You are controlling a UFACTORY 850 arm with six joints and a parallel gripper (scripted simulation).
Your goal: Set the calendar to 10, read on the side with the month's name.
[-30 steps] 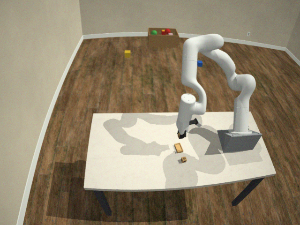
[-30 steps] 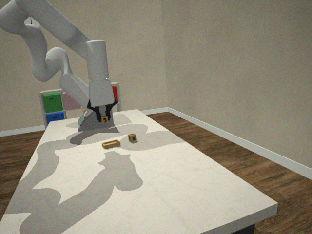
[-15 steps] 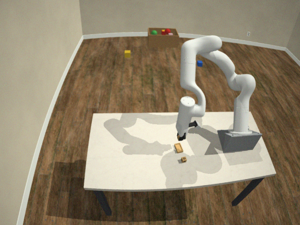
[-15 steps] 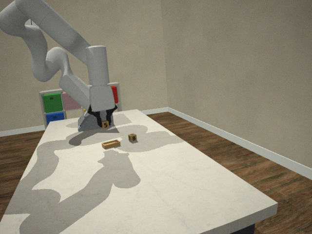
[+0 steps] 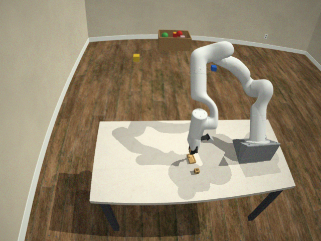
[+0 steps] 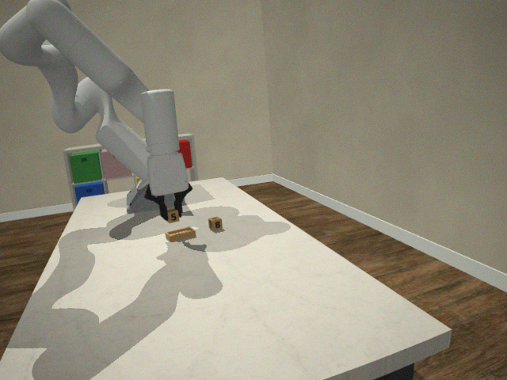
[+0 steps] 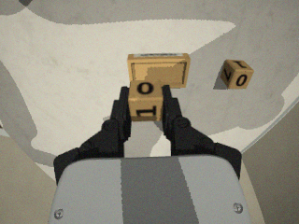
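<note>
Now: the wooden tray 2 cm to the left of my hand and 7 cm below it. Round my hand: cube 2 cm behind, 12 cm to the left, 6 cm below.
</note>
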